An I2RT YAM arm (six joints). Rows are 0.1 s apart.
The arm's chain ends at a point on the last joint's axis. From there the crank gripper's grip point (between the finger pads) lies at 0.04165 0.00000 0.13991 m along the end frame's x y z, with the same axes.
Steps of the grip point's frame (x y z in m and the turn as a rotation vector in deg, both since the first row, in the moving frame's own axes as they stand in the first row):
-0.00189, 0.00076, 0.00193, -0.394, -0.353, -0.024
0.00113, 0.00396, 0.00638, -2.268, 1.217, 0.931
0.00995, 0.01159, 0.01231, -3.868, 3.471, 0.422
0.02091, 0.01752, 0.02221, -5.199, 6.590, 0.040
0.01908, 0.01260, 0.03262, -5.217, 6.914, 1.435
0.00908, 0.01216, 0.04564, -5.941, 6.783, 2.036
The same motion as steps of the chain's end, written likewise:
-0.00103, -0.00019, 0.00168, -0.394, -0.353, -0.024
-0.00178, -0.00226, 0.00742, -2.268, 1.217, 0.931
0.00160, 0.00191, 0.01542, -3.868, 3.471, 0.422
0.00515, 0.00505, 0.02848, -5.199, 6.590, 0.040
0.00274, -0.00111, 0.03927, -5.217, 6.914, 1.435
-0.00684, -0.00380, 0.05235, -5.941, 6.783, 2.036

